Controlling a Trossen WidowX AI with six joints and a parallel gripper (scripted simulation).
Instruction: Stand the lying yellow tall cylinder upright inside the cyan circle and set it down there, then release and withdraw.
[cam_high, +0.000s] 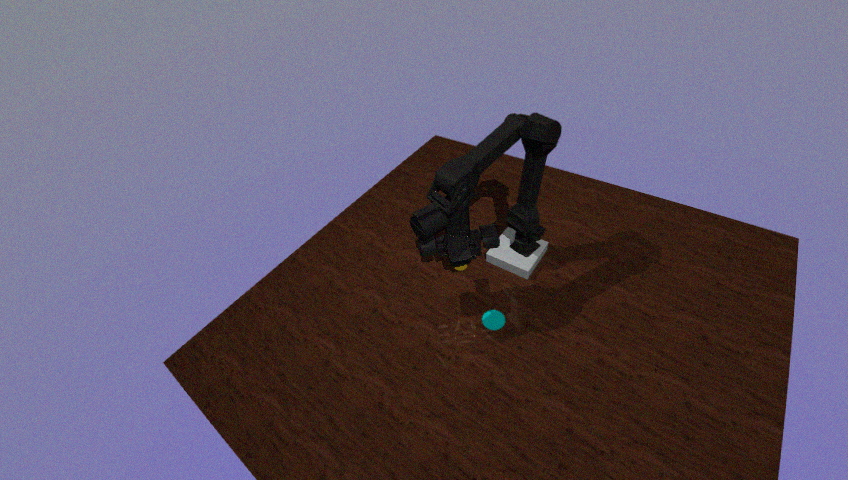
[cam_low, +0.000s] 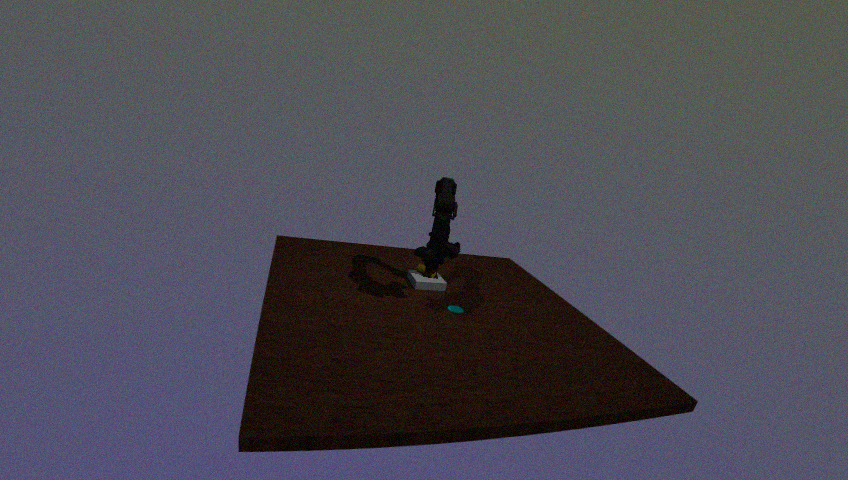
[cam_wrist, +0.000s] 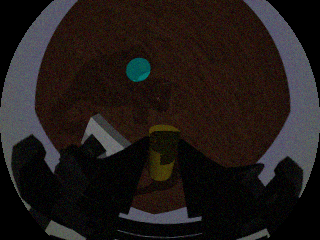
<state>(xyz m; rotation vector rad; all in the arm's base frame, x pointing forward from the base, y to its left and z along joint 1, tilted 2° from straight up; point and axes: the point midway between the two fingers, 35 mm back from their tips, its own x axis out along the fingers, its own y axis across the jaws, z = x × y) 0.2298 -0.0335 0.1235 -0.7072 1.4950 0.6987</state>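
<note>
Right now my gripper tip is 130 mm above the cyan circle, 120 mm to the right of it and 10 mm short of it. The rest, counted from my gripper tip: yellow tall cylinder (20 mm to the right, 10 mm behind).
</note>
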